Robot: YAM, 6 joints.
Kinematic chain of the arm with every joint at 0, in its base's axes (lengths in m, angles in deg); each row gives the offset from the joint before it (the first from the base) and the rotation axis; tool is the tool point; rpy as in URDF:
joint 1: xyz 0 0 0.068 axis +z
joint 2: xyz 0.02 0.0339 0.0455 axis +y
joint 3: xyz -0.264 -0.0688 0 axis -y
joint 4: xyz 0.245 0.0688 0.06 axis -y
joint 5: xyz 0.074 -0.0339 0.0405 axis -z
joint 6: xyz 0.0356 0 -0.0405 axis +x
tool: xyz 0 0 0 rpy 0 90 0
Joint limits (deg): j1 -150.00..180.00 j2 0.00..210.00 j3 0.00..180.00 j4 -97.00..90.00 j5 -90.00..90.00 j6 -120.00..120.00
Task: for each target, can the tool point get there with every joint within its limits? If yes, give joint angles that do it. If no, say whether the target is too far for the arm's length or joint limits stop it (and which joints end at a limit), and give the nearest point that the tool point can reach.
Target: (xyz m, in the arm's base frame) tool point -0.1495 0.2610 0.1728
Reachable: yes | joints 113.59 94.18 34.01 46.20 -66.06 46.48
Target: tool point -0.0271 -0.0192 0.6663
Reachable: yes | joints 126.06 66.88 117.35 56.68 -69.05 8.01
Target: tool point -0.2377 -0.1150 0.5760
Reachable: yes | joints 28.24 26.31 119.63 -17.77 -18.27 -61.93
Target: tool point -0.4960 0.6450 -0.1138
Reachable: no: too far | nearest point -0.3790 0.4928 -0.0588 | short by 0.200 m
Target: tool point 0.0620 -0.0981 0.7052
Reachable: yes | joints -45.23 93.61 146.58 50.41 44.85 78.74
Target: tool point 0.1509 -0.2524 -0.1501
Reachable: yes | joints -53.75 161.37 61.78 12.11 50.79 -53.53
